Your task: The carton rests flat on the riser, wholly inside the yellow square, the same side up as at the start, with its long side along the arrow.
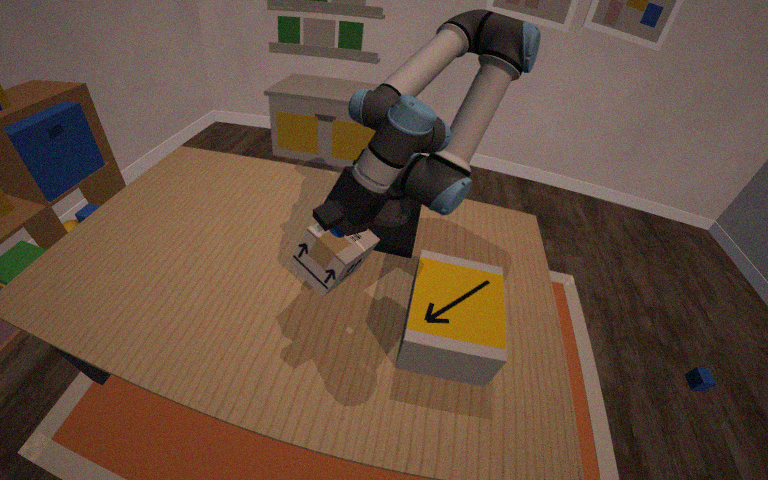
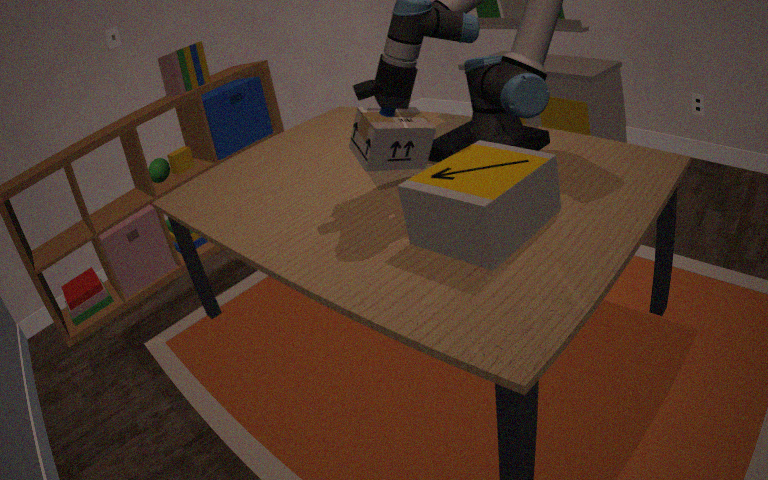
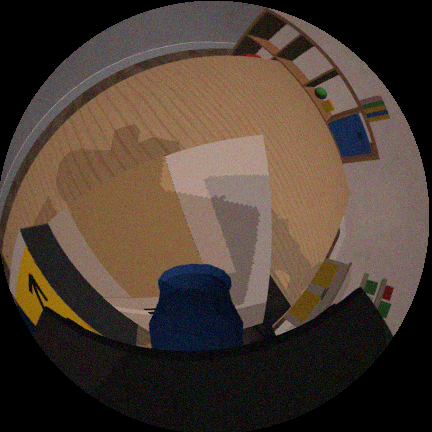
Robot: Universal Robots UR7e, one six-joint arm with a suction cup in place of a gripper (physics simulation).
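The pale carton [image 1: 317, 267] [image 2: 390, 135] [image 3: 225, 165] hangs from my suction cup [image 1: 338, 232] [image 2: 387, 111] [image 3: 195, 305], which touches its tape-marked top. The printed arrows on its sides point up. It appears to be a little above the table, left of the riser; its underside is hidden. The grey-white riser [image 1: 453, 362] [image 2: 447, 226] stands apart from it. Its top bears the yellow square [image 1: 481, 316] [image 2: 481, 186] [image 3: 25, 295] with a black arrow [image 1: 461, 298] [image 2: 481, 168]. I cannot tell exactly how the carton's long side is turned against that arrow.
The wooden table [image 1: 186, 254] [image 2: 271, 226] carries the riser and the arm's dark base [image 1: 396, 240] behind the carton. A wooden shelf unit [image 2: 130, 147] stands left of the table, and a low cabinet [image 1: 317, 84] stands behind it. A small blue block [image 1: 700, 378] lies on the floor.
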